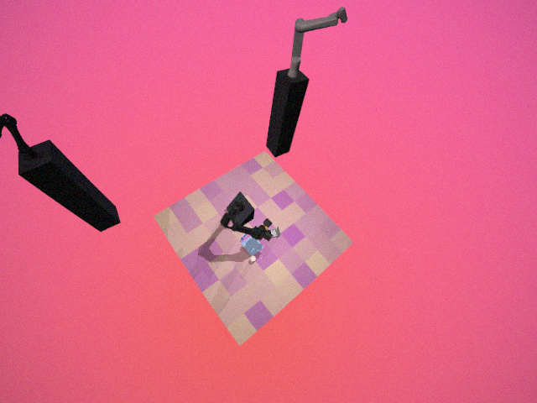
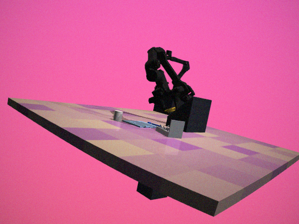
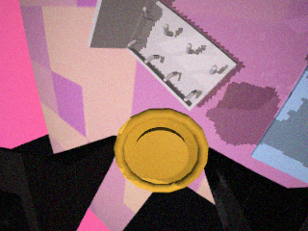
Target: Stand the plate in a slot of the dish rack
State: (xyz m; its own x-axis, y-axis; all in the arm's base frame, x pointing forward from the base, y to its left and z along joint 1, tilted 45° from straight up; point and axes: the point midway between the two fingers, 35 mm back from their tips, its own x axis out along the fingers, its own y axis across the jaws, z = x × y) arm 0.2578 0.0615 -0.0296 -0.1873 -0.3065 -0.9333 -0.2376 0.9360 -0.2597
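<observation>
The grey dish rack lies 80 mm below my gripper tip, 60 mm to the left of it and 50 mm ahead of it. Also, from my gripper tip: yellow plate 10 mm above; small pale cup 200 mm to the right, 170 mm ahead, 80 mm below; blue mat 140 mm to the right, 100 mm below, 60 mm ahead.
</observation>
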